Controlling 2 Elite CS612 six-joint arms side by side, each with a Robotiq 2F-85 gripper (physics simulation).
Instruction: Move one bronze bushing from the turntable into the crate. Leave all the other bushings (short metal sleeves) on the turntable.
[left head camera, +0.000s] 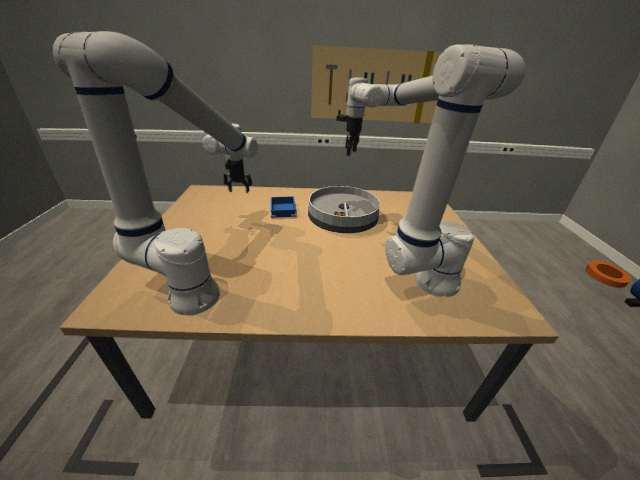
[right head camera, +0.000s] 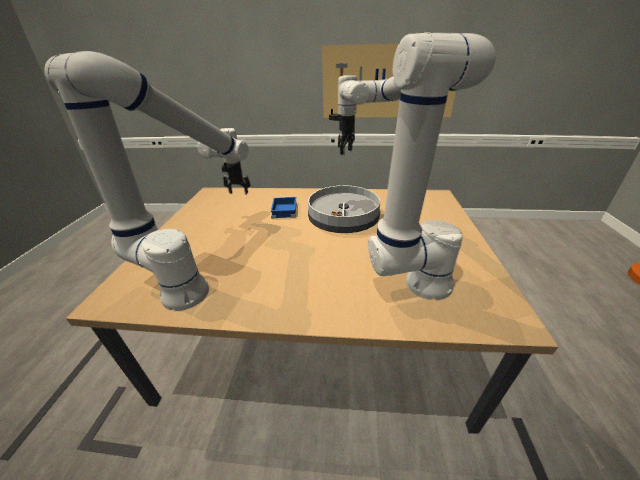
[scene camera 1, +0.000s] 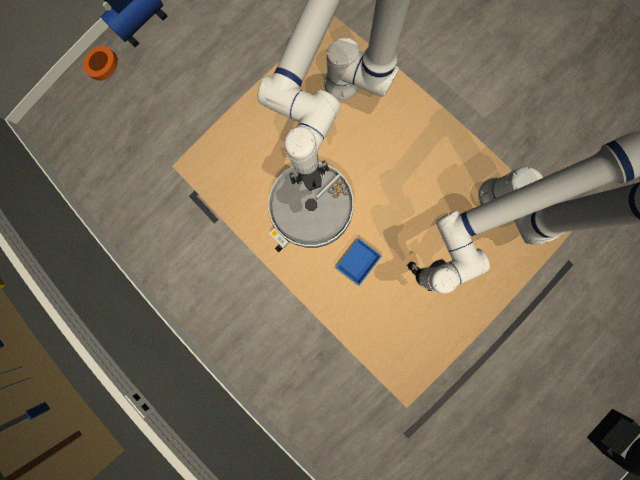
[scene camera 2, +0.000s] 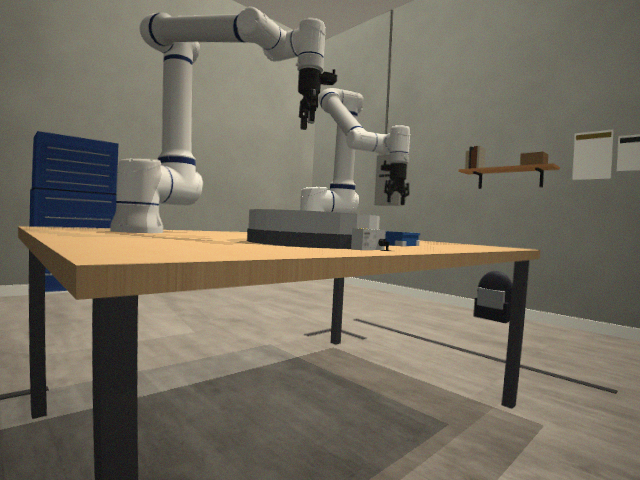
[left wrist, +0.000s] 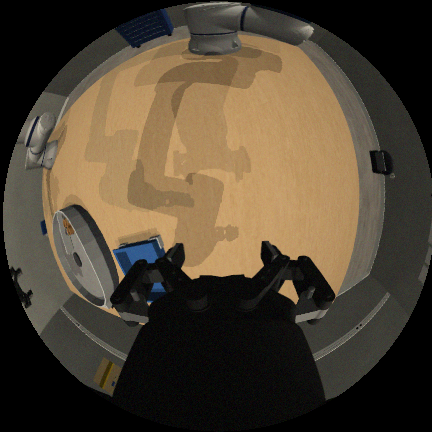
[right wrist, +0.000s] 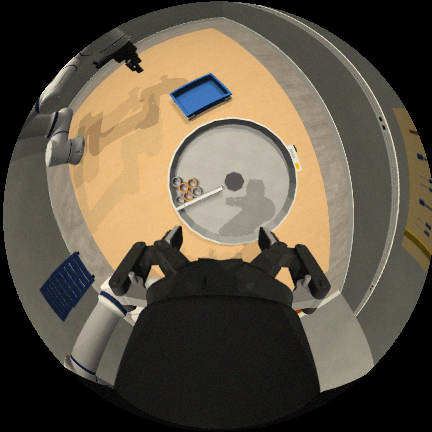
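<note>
The grey round turntable (left head camera: 330, 221) (scene camera 1: 320, 227) (right wrist: 260, 150) carries a tight cluster of short rings against its white bar. In the right wrist view, three are bronze bushings (right wrist: 193, 183) (right wrist: 184, 187) (right wrist: 188, 195) and three are grey bushings (right wrist: 177, 181) (right wrist: 197, 191) (right wrist: 180, 199). The blue crate (left head camera: 283, 206) (scene camera 1: 358, 261) (right wrist: 200, 97) stands beside the turntable; no bushing shows in it. My right gripper (left head camera: 352, 150) (scene camera 2: 307, 124) (right wrist: 220, 233) is open and empty, high above the turntable. My left gripper (left head camera: 239, 189) (scene camera 2: 396, 200) (left wrist: 222, 250) is open and empty, above the table on the crate's other side.
The white bar (scene camera 1: 328, 186) (right wrist: 202, 197) runs from near the dark hub (scene camera 1: 310, 205) (right wrist: 234, 181) to the turntable's raised wall. A small control box (scene camera 1: 278, 238) (scene camera 2: 366, 239) sits at the turntable's outer side. The wooden table (left head camera: 351, 304) bears both arm bases.
</note>
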